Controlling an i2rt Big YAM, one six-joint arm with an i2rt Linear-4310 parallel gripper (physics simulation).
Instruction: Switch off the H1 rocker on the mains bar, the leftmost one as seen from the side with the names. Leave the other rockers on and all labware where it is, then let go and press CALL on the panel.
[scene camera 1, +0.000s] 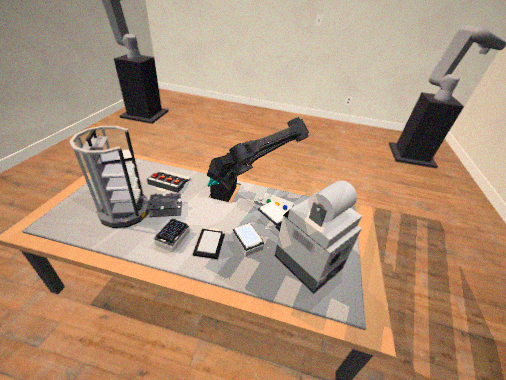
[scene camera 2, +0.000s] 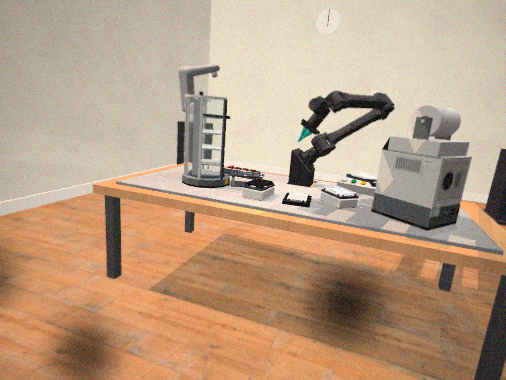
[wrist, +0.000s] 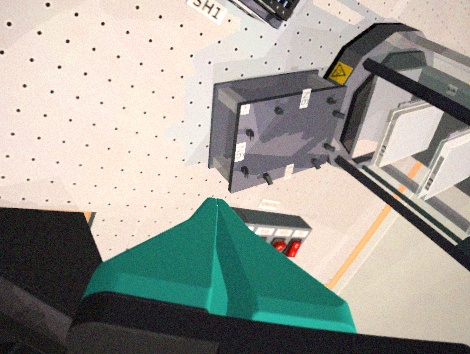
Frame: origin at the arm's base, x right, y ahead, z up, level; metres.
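Seen in the pictures: gripper, fingertip midpoint: (scene camera 1: 207, 185) (scene camera 2: 298, 141) (wrist: 212, 212); arm's base, origin of the base link: (scene camera 2: 304, 160).
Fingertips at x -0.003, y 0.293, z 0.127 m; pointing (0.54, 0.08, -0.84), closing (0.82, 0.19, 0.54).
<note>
Offsets run from my fingertips to a thing's top centre. "spot": to the spot under its first point.
The mains bar {spot: dx +0.345, dy -0.224, dz -0.211 m} (scene camera 1: 167, 181) (scene camera 2: 243, 172) (wrist: 274, 219) lies at the back left of the table, with red rockers in a row. In the wrist view its end rocker, H1 {dx +0.439, dy -0.247, dz -0.206 m} (wrist: 294, 248), shows a plain red face with no orange glow; a neighbouring rocker {dx +0.389, dy -0.242, dz -0.206 m} (wrist: 279, 245) is partly covered, and the others are hidden behind my fingers. My gripper (scene camera 1: 212, 183) (scene camera 2: 299, 140) (wrist: 212, 212) is shut and empty, its teal fingertips together, raised above the table and apart from the bar. The panel {dx -0.311, dy -0.223, dz -0.175 m} (scene camera 1: 277, 201) with green, yellow and blue buttons stands right of my arm's base; its CALL lettering is unreadable.
A round shelf tower {spot: dx +0.407, dy +0.145, dz -0.208 m} (scene camera 1: 120, 219) (scene camera 2: 206, 181) stands left, beside a grey knobbed box {dx +0.265, dy -0.038, dz -0.183 m} (scene camera 1: 165, 205) (wrist: 290, 135). Nearer the front are a black plate on a block {dx +0.133, dy +0.148, dz -0.190 m} (scene camera 1: 172, 231), a black-framed tile {dx -0.050, dy +0.130, dz -0.236 m} (scene camera 1: 209, 243) and a pale-topped block {spot: dx -0.232, dy +0.080, dz -0.204 m} (scene camera 1: 248, 237). A large grey instrument {dx -0.537, dy +0.097, dz +0.197 m} (scene camera 1: 317, 245) (scene camera 2: 420, 180) stands right.
</note>
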